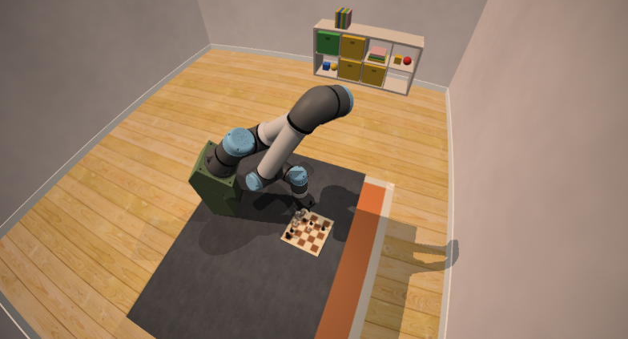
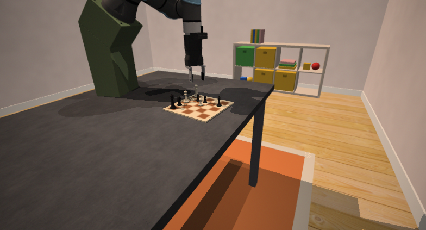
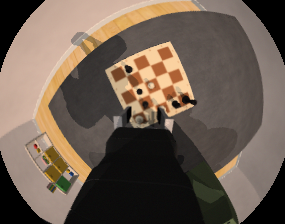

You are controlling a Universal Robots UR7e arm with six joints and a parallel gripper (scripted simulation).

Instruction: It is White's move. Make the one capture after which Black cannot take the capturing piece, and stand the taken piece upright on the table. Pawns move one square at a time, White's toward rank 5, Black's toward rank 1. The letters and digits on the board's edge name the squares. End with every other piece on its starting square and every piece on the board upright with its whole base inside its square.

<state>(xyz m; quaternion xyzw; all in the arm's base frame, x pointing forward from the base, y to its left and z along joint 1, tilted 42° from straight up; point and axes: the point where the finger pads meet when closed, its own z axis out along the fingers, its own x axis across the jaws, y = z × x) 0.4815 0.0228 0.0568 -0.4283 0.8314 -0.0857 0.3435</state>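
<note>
Now: the small white pawn 10 cm below my hand, 4 cm to the right of it and 4 cm ahead of it. From my hand the other things lie so: small chessboard (11 cm below, 5 cm to the right, 4 cm ahead).
</note>
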